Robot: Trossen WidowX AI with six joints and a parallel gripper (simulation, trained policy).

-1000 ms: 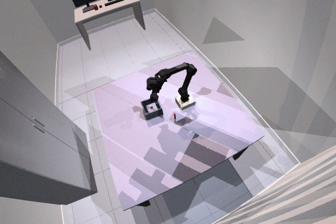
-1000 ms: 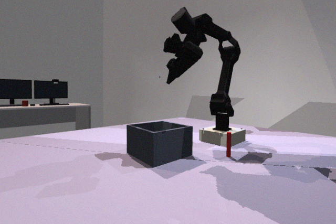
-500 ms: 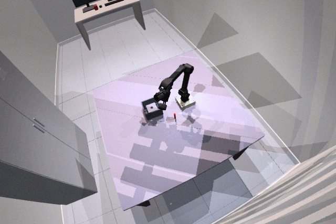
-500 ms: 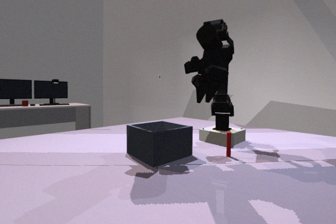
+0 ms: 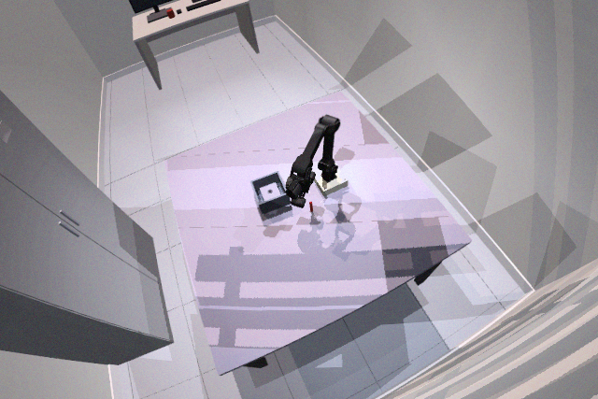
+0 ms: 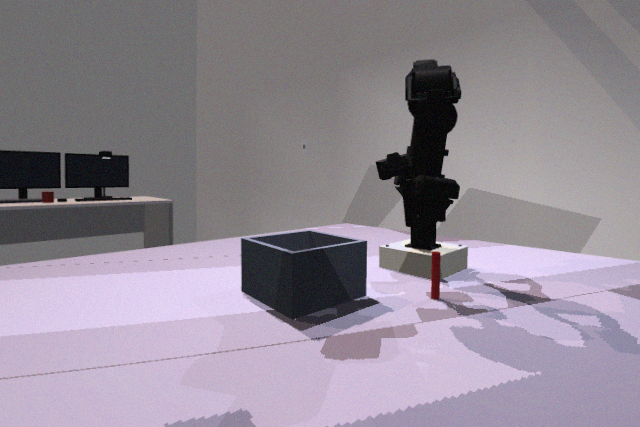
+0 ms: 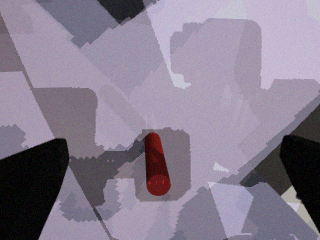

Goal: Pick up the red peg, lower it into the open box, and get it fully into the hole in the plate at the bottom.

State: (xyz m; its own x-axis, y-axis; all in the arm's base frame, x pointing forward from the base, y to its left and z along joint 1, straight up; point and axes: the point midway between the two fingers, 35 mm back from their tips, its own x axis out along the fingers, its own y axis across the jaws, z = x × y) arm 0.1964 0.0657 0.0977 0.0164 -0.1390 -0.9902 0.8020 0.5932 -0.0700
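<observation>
The red peg lies 2 cm behind my gripper tip, 3 cm to the left of it and 7 cm below it. Also, from my gripper tip: dark box 11 cm ahead, 16 cm to the right, 9 cm below; plate 11 cm ahead, 16 cm to the right, 7 cm below.
</observation>
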